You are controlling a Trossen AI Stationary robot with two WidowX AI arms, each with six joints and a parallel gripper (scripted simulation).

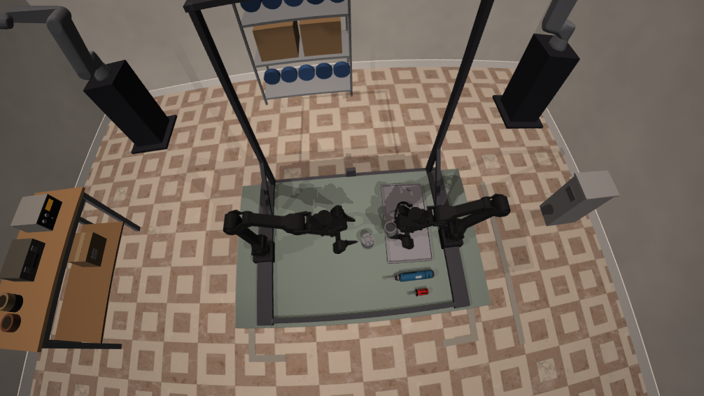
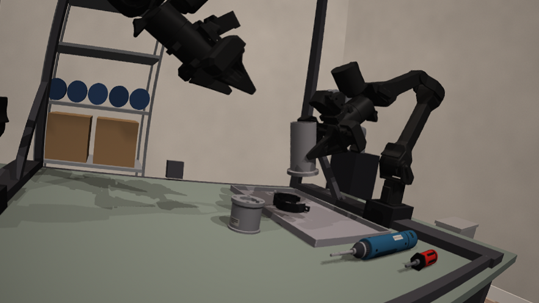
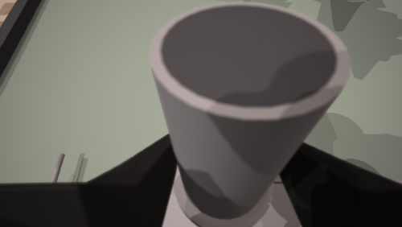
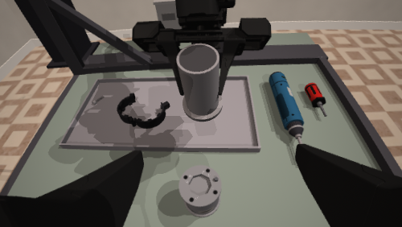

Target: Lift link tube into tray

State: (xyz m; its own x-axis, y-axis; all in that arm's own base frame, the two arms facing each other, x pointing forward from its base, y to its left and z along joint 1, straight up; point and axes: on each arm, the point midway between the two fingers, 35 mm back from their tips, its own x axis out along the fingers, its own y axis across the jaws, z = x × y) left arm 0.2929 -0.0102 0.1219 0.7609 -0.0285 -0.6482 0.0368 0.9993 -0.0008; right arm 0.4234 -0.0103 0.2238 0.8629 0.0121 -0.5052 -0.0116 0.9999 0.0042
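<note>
My left gripper is now 2 cm to the left of the grey link tube and 1 cm above it. From my left hand the other things lie so: black clamp ring: 16 cm below, 15 cm behind, 7 cm to the left; then grey joint module: 14 cm below, 12 cm to the right, 1 cm behind; then grey tray: 17 cm below, 10 cm behind, 8 cm to the left.
</note>
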